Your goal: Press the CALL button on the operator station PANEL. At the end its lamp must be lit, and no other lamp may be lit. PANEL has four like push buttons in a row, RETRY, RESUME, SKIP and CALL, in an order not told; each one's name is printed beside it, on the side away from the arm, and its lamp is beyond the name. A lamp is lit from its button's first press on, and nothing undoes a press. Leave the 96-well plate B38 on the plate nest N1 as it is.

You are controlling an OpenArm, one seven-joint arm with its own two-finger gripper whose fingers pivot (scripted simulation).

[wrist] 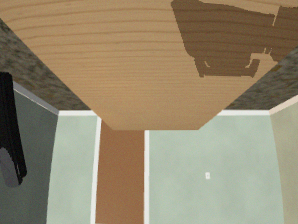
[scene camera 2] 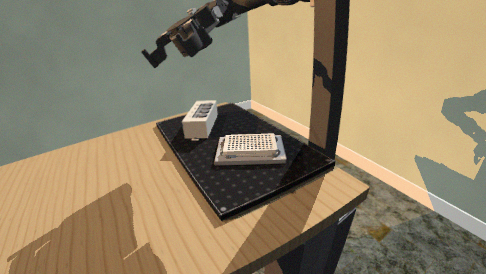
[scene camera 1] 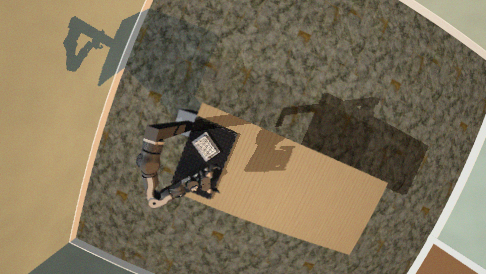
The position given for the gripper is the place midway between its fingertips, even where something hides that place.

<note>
In view: the gripper (scene camera 2: 163, 54), a 96-well plate B38 (scene camera 2: 243, 145), a white panel (scene camera 2: 195, 127) and a plate nest N1 (scene camera 2: 219, 159).
The wrist view misses the 96-well plate B38: it is out of frame.
</note>
